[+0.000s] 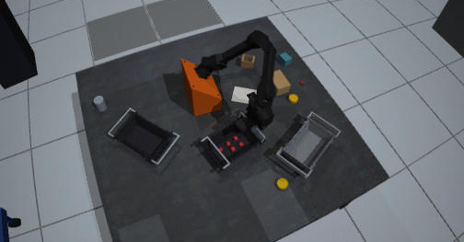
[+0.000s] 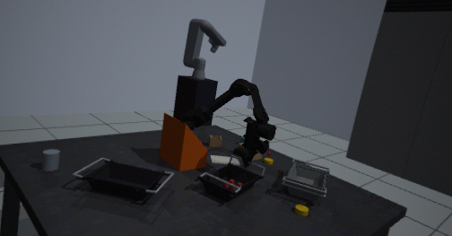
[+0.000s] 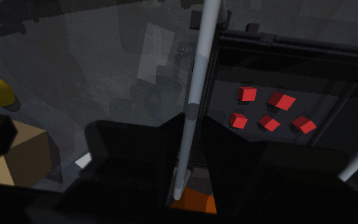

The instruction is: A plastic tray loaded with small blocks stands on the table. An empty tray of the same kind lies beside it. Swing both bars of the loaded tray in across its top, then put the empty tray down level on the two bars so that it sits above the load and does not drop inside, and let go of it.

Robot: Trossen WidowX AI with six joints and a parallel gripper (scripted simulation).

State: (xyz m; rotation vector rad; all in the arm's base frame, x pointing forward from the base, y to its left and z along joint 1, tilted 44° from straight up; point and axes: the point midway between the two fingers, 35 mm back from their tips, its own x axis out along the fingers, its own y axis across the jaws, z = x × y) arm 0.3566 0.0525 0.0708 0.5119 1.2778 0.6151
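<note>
Right now my gripper tip is 47 cm to the left of the black tray, 22 cm past it and 3 cm above it. The rest, counted from my gripper tip: pale block (22 cm behind, 11 cm to the left, 7 cm below); tan box (30 cm to the left, 19 cm behind, 4 cm below); teal cube (45 cm to the left, 33 cm behind, 5 cm below).
</note>
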